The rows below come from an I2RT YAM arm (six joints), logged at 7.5 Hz.
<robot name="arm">
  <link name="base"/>
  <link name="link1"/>
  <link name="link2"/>
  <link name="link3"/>
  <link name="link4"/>
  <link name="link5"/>
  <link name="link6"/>
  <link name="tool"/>
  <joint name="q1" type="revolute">
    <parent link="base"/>
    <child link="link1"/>
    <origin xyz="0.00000 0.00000 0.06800" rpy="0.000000 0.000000 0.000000"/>
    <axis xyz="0 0 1"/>
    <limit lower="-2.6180" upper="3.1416"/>
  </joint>
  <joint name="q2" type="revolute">
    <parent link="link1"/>
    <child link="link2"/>
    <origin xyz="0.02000 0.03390 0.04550" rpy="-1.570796 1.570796 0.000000"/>
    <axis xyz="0 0 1"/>
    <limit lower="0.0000" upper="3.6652"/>
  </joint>
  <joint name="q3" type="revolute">
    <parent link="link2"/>
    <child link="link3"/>
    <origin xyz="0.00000 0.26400 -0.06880" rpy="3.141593 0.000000 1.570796"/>
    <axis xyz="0 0 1"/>
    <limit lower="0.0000" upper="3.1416"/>
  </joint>
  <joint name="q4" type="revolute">
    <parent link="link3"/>
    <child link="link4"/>
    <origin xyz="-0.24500 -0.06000 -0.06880" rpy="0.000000 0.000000 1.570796"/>
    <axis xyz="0 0 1"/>
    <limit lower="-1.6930" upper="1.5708"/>
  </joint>
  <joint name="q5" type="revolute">
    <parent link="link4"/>
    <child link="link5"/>
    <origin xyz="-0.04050 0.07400 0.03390" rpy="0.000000 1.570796 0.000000"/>
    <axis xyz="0 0 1"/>
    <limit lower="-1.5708" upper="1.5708"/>
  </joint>
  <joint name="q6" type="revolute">
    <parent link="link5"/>
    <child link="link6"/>
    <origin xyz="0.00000 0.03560 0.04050" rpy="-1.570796 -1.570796 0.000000"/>
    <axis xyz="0 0 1"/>
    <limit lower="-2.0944" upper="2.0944"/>
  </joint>
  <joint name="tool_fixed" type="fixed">
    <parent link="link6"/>
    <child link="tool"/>
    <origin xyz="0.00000 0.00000 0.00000" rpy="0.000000 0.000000 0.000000"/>
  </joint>
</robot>
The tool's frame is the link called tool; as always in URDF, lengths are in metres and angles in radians.
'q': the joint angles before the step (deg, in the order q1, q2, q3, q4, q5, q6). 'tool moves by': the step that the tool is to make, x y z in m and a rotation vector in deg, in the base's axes. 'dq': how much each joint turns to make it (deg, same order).
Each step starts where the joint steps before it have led.
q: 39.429, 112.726, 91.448, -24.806, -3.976, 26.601
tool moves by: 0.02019, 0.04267, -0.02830, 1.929, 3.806, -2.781
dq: 2.399, 11.163, 10.630, -0.690, 0.683, 6.486
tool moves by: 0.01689, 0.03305, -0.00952, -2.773, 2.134, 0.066
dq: 1.552, 10.499, 16.268, -9.184, 1.424, 0.731
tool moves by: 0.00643, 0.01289, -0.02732, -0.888, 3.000, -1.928
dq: 0.552, 5.715, 4.621, -1.607, 0.397, 2.835
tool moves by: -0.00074, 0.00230, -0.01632, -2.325, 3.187, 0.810
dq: 0.177, 2.581, 1.946, -3.279, -0.806, -0.213
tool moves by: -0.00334, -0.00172, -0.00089, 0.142, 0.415, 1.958
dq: 0.026, -0.990, -1.959, 0.696, -1.369, -1.421
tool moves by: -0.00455, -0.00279, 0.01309, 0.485, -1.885, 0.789
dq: 0.157, -2.708, -2.298, 1.216, 0.463, -1.061
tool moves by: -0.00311, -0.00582, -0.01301, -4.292, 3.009, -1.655
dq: -0.106, 0.827, -0.309, -3.982, 1.640, 0.812
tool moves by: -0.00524, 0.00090, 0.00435, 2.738, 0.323, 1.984
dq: 0.285, -1.799, -2.610, 2.473, -2.739, -0.393
